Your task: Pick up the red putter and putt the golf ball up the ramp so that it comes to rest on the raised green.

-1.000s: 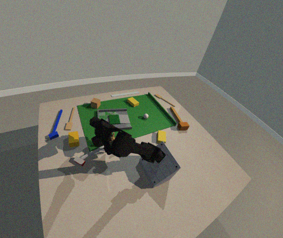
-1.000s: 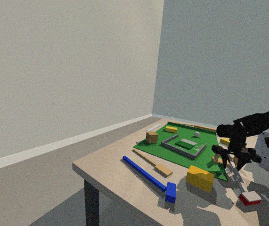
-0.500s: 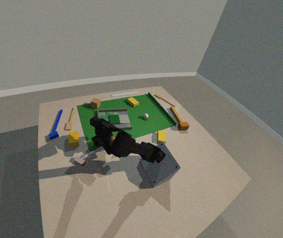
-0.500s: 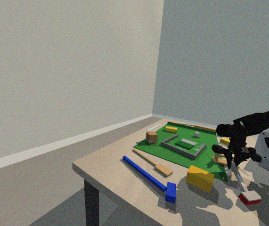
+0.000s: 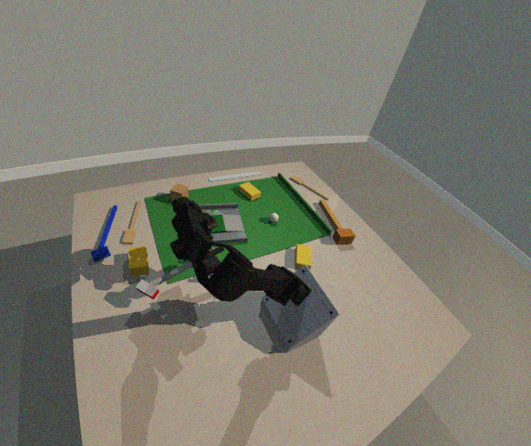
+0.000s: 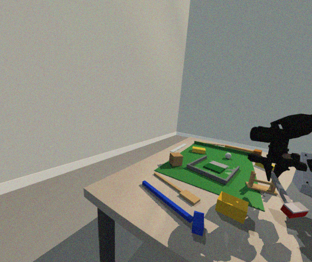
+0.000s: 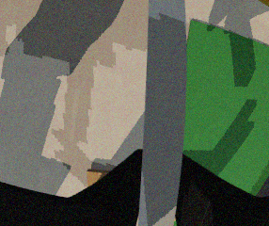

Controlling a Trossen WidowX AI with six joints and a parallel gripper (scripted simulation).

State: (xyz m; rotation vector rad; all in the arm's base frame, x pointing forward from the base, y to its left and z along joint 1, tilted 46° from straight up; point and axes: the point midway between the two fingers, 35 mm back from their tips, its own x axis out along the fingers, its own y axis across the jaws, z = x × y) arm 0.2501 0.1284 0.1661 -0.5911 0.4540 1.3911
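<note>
The wooden rack is 8 cm to the right of my gripper tip and 4 cm below it. From my gripper tip the other things lie so: green mat 22 cm ahead, 30 cm to the right, 8 cm below; then blue putter 35 cm ahead, 23 cm to the left, 7 cm below; then white golf ball 13 cm ahead, 43 cm to the right, 5 cm below.
</note>
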